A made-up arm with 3 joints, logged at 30 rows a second.
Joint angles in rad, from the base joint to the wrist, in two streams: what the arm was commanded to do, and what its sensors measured. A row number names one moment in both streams.
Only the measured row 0 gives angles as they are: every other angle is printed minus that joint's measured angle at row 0.
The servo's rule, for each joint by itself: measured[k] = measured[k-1] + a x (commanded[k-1-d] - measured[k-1]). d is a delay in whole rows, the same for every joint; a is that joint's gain. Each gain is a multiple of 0.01, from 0.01 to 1. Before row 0 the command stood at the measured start. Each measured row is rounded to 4 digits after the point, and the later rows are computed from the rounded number. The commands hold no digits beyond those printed.
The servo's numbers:
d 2
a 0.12 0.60 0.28
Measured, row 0:
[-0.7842 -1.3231 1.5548]
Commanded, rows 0 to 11:
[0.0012 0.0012 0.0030]
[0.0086 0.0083 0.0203]
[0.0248 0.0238 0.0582]
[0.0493 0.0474 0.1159]
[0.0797 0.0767 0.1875]
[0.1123 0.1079 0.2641]
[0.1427 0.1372 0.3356]
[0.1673 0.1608 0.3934]
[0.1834 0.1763 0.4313]
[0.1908 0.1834 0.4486]
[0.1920 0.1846 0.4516]
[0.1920 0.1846 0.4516]
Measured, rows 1 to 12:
[0.0000 0.0000 0.0000]
[0.0000 0.0000 0.0000]
[0.0001 0.0007 0.0008]
[0.0011 0.0053 0.0063]
[0.0039 0.0164 0.0208]
[0.0093 0.0350 0.0474]
[0.0177 0.0600 0.0866]
[0.0291 0.0887 0.1363]
[0.0427 0.1178 0.1921]
[0.0577 0.1436 0.2485]
[0.0728 0.1632 0.2997]
[0.0870 0.1753 0.3414]

